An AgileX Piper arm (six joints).
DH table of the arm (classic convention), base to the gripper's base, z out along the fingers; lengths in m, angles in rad. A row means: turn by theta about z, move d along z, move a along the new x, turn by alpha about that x. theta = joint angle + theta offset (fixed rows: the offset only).
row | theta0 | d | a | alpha
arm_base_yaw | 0 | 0.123 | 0 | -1.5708
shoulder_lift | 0.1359 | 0 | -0.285 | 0
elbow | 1.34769 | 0 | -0.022 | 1.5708
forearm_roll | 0 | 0.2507 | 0 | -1.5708
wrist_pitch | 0 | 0 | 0 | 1.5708
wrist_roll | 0 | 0.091 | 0 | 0
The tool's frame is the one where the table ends.
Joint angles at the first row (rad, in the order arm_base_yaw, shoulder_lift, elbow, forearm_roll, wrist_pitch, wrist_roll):
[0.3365 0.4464 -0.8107 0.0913 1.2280 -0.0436]
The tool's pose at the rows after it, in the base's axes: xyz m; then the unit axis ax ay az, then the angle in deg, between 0 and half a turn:
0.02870 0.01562 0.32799 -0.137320 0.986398 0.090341 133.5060
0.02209 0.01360 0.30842 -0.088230 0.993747 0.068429 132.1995
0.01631 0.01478 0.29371 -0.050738 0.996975 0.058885 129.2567
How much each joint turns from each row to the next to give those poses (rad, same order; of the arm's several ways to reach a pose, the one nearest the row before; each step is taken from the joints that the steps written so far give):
[-0.1325 -0.0849 0.0793 0.0205 -0.0232 -0.0235]
[-0.1429 -0.0757 0.0813 0.0335 -0.0154 -0.0433]
[-0.1075 -0.0766 0.0664 0.0420 -0.0313 -0.0326]

